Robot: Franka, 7 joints.
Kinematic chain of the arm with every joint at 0, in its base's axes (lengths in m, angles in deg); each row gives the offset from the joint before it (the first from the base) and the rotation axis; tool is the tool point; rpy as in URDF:
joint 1: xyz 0 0 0.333 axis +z
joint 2: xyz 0 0 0 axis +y
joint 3: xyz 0 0 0.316 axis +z
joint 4: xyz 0.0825 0 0 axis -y
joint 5: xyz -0.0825 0 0.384 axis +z
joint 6: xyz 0 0 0 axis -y
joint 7: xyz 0.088 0 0 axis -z
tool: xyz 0 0 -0.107 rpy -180 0 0
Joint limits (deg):
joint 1: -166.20..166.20
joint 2: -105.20..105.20
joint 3: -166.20..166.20
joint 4: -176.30..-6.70
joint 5: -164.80..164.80
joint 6: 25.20..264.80
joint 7: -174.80..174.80
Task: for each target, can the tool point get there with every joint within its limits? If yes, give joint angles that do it. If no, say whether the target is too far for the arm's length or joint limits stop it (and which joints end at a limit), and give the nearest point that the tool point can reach.
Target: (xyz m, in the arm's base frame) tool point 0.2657 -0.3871 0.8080
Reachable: yes | joints 31.46 9.85 -113.95 -78.80 -90.40 227.06 21.65
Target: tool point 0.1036 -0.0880 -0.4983
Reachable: no: joint limits stop it (at a limit: joint 2) | nearest point 0.1288 -0.1094 -0.3483 | short by 0.154 m
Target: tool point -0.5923 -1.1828 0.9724
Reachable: no: too far | nearest point -0.3458 -0.6906 0.7063 | short by 0.611 m
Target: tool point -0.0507 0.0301 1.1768
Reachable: yes | joints 22.20 -26.21 4.94 -37.68 -119.56 148.93 59.70
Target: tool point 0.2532 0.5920 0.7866
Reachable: yes | joints 91.65 79.04 -132.92 -46.16 -40.23 97.75 -35.45
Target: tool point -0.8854 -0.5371 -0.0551
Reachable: no: too far | nearest point -0.6868 -0.4166 0.0319 | short by 0.248 m
